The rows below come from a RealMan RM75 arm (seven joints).
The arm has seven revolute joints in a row. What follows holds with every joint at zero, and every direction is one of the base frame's. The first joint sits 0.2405 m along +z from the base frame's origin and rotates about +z. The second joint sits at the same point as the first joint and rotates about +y. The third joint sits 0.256 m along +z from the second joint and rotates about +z. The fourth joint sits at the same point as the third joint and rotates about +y. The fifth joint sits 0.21 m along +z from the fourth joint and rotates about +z. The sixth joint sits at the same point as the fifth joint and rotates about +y. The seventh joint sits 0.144 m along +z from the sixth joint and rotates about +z. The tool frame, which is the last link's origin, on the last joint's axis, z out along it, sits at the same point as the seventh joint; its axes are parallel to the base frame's.
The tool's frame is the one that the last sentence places.
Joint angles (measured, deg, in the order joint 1, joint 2, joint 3, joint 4, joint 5, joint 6, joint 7), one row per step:
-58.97 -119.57 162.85 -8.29 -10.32 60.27 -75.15
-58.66 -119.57 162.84 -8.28 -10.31 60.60 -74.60
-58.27 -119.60 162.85 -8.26 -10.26 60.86 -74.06
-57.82 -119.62 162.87 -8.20 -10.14 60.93 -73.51
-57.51 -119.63 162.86 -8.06 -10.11 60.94 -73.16
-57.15 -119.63 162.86 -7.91 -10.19 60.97 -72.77
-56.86 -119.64 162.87 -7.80 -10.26 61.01 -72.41
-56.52 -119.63 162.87 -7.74 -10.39 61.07 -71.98
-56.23 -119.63 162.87 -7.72 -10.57 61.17 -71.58
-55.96 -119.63 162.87 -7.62 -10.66 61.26 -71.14
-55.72 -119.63 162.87 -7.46 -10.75 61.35 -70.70
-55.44 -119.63 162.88 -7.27 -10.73 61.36 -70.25
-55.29 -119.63 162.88 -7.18 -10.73 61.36 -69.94
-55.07 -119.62 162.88 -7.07 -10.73 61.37 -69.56
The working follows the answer.
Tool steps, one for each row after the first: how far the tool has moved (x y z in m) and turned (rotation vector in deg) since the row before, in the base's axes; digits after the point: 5 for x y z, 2 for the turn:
-0.00156 -0.00163 -0.00011 -0.10 -0.02 -0.33
-0.00219 -0.00204 -0.00041 -0.12 0.04 -0.24
-0.00295 -0.00209 -0.00051 -0.05 0.21 -0.15
-0.00168 -0.00149 -0.00060 -0.05 0.04 -0.05
-0.00184 -0.00154 -0.00047 0.00 -0.04 -0.02
-0.00144 -0.00130 -0.00042 0.00 -0.02 -0.06
-0.00188 -0.00121 -0.00003 0.10 -0.02 -0.04
-0.00149 -0.00099 0.00008 0.11 -0.07 -0.05
-0.00122 -0.00121 -0.00028 0.02 -0.04 -0.16
-0.00081 -0.00124 -0.00049 -0.02 -0.08 -0.20
-0.00128 -0.00150 -0.00069 -0.05 0.05 -0.19
-0.00071 -0.00075 -0.00031 0.01 0.05 -0.15
-0.00113 -0.00102 -0.00031 0.01 0.06 -0.16

Tool pose at each row, in the base's axes (x y z in m, rotation vector in deg; rounded; the steps above come from the unrounded poses):
-0.19068 0.40493 -0.09371 -155.33 -42.21 -26.20
-0.19224 0.40329 -0.09383 -155.58 -41.83 -26.28
-0.19443 0.40125 -0.09424 -155.81 -41.55 -26.24
-0.19738 0.39917 -0.09474 -155.94 -41.33 -25.98
-0.19906 0.39767 -0.09534 -156.01 -41.27 -25.93
-0.20090 0.39614 -0.09581 -156.02 -41.25 -25.98
-0.20234 0.39484 -0.09622 -156.04 -41.18 -26.03
-0.20422 0.39363 -0.09625 -155.97 -41.09 -26.09
-0.20571 0.39265 -0.09618 -155.89 -40.99 -26.23
-0.20694 0.39143 -0.09646 -155.94 -40.78 -26.32
-0.20775 0.39019 -0.09695 -156.05 -40.54 -26.47
-0.20903 0.38869 -0.09764 -156.20 -40.29 -26.44
-0.20974 0.38794 -0.09796 -156.26 -40.07 -26.41
-0.21087 0.38692 -0.09826 -156.33 -39.84 -26.36

